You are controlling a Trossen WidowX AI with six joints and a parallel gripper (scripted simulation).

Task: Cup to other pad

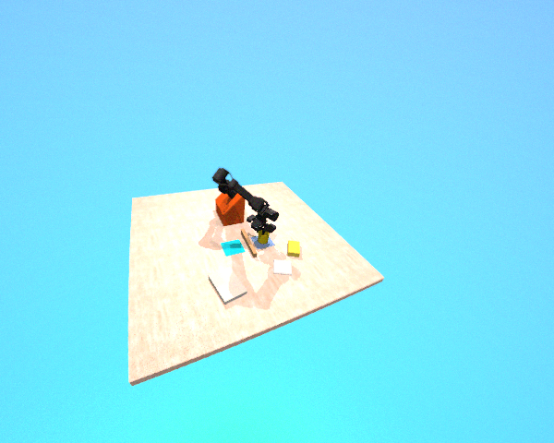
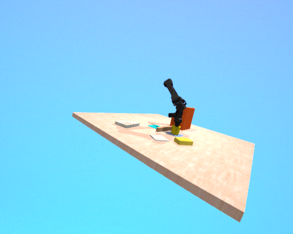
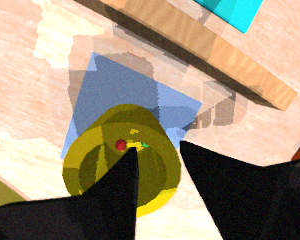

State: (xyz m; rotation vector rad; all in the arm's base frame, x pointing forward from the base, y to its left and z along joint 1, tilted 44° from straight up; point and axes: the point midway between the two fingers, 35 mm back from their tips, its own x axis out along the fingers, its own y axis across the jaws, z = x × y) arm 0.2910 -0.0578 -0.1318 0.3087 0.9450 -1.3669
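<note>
Right now the yellow cup is 20 mm ahead of my gripper tip, 10 mm to the left of it and 10 mm below it. From my gripper tip the other things lie so: red marble (30 mm below, 30 mm ahead, 20 mm to the left); then green marble (30 mm below, 10 mm to the left); then pale blue pad (50 mm below, 20 mm ahead, 10 mm to the left).
</note>
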